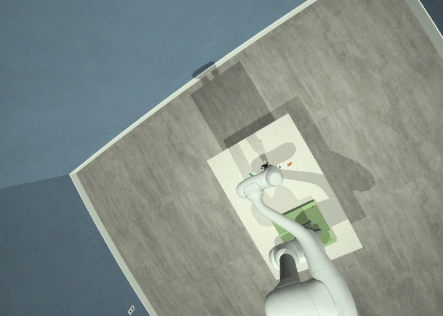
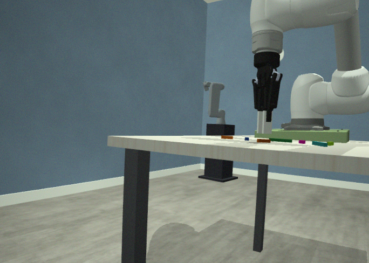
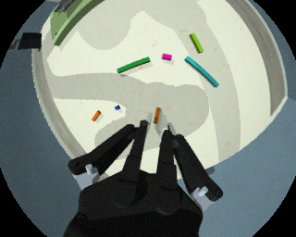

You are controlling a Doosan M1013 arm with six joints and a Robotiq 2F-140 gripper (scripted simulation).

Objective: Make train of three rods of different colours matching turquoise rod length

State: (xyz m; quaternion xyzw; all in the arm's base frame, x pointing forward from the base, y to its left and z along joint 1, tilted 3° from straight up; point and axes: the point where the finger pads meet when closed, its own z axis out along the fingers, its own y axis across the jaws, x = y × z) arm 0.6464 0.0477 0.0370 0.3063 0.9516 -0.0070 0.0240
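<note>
Right now my hand is 6 cm past the small blue rod, 8 cm to the left of it and 5 cm above it. Round my hand: green rod: 13 cm behind, 5 cm below; magenta rod: 12 cm behind, 8 cm to the left, 5 cm below; turquoise rod: 6 cm behind, 14 cm to the left, 5 cm below.
</note>
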